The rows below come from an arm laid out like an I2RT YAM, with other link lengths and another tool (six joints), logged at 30 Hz.
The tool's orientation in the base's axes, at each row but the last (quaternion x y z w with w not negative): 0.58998, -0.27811, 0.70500, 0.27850; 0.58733, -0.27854, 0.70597, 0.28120; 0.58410, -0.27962, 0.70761, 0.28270; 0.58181, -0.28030, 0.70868, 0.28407; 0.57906, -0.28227, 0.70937, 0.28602; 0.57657, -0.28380, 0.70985, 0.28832; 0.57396, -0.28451, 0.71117, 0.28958; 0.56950, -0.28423, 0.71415, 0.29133; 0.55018, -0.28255, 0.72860, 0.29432; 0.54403, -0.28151, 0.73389, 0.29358; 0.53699, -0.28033, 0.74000, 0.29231
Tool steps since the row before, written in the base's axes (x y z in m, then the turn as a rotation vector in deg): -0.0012, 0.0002, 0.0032, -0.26, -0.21, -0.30; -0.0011, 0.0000, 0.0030, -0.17, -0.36, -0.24; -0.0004, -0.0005, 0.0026, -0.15, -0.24, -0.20; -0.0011, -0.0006, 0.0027, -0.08, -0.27, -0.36; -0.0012, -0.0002, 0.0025, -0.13, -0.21, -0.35; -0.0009, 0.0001, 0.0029, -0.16, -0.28, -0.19; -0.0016, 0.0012, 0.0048, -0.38, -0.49, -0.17; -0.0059, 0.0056, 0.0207, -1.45, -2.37, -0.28; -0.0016, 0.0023, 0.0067, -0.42, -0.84, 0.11; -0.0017, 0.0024, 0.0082, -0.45, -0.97, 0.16; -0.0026, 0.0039, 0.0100, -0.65, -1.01, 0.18
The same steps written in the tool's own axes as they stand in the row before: 0.0033, 0.0005, -0.0005, -0.27, 0.35, -0.07; 0.0031, 0.0006, -0.0003, -0.24, 0.39, 0.11; 0.0026, 0.0005, 0.0005, -0.19, 0.29, 0.04; 0.0028, 0.0010, 0.0002, -0.36, 0.27, 0.08; 0.0026, 0.0008, -0.0002, -0.34, 0.26, 0.01; 0.0030, 0.0004, -0.0002, -0.18, 0.32, 0.07; 0.0051, 0.0000, -0.0011, -0.14, 0.62, 0.08; 0.0219, -0.0009, -0.0040, -0.23, 2.68, 0.76; 0.0071, -0.0009, -0.0011, 0.10, 0.86, 0.38; 0.0086, -0.0011, -0.0008, 0.14, 0.97, 0.47; 0.0108, -0.0017, -0.0018, 0.20, 1.14, 0.37
